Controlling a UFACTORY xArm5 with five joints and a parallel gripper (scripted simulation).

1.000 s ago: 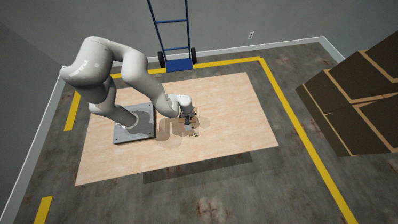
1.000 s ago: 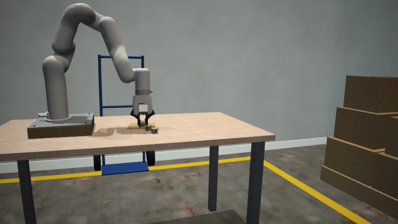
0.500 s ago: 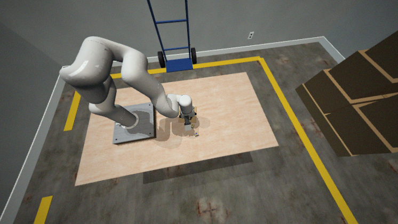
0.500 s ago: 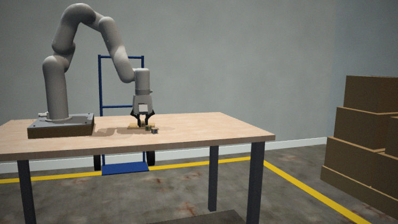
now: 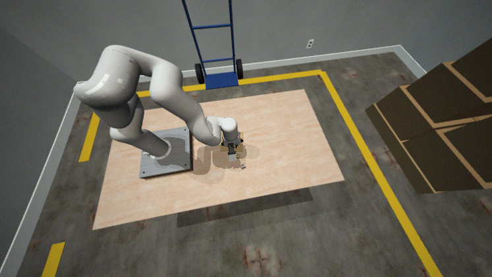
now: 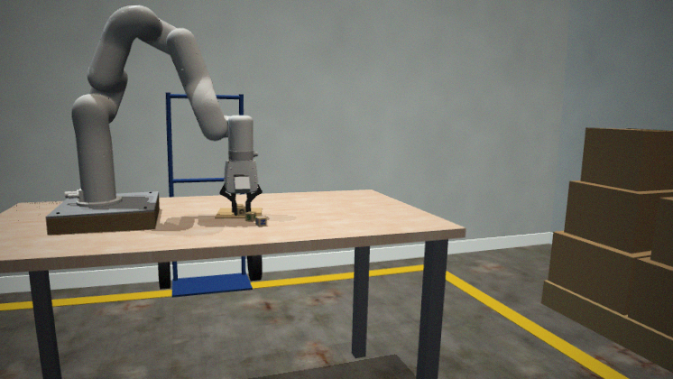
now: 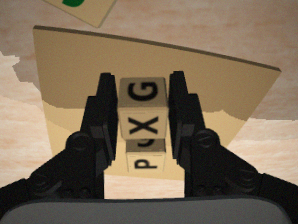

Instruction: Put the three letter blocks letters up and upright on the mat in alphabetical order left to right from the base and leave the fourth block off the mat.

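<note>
The block lies 10 mm below my hand. Also, from my hand: tan mat: 40 mm to the left, 20 mm below.
</note>
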